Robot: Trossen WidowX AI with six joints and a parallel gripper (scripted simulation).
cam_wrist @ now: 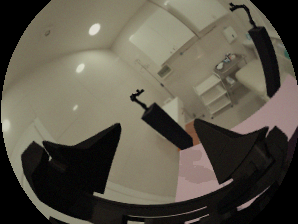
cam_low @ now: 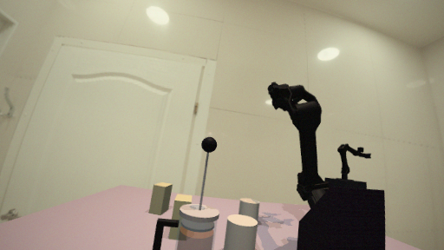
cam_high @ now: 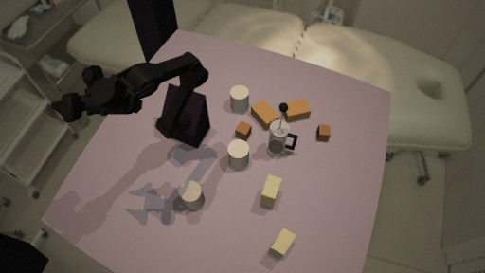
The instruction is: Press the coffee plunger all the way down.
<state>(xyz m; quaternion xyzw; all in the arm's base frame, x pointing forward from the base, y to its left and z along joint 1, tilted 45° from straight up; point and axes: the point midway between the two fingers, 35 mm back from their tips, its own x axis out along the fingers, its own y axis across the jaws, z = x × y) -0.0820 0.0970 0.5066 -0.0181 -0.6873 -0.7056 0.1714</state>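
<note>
My gripper tip is now 500 mm short of the glass coffee press, 400 mm to the right of it and 420 mm above it.
</note>
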